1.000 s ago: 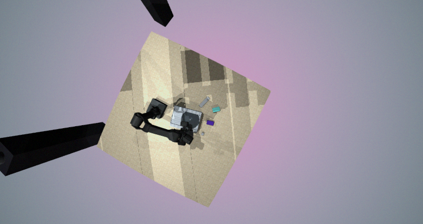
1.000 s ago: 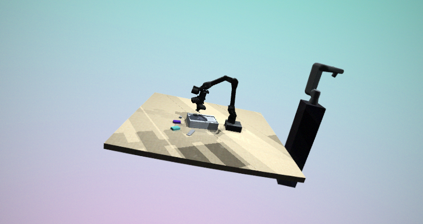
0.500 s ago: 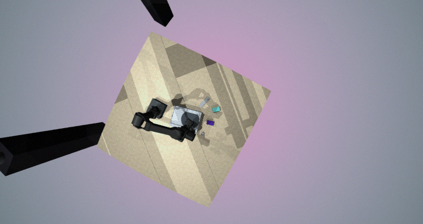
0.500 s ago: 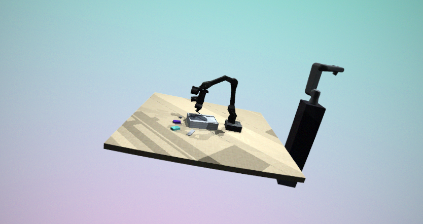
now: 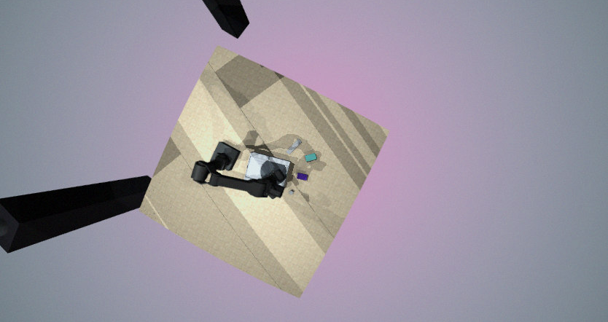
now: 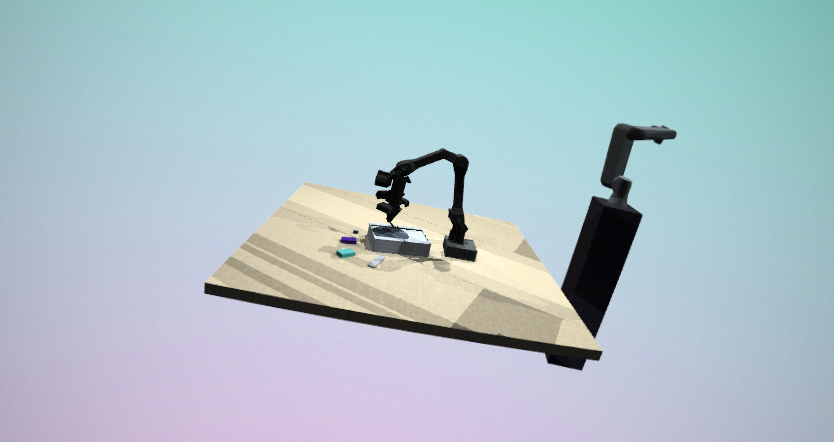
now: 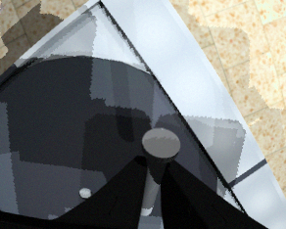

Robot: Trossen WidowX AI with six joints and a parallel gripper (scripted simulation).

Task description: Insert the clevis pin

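Right now my gripper tip is 50 mm to the right of the dark aluminium disc, 30 mm above it and 20 mm past it. Also, from my gripper tip: steel clevis pin: 10 mm behind; small grey piece: 140 mm ahead, 80 mm below, 10 mm to the right; steel tray: 60 mm behind, 40 mm below, 30 mm to the left.
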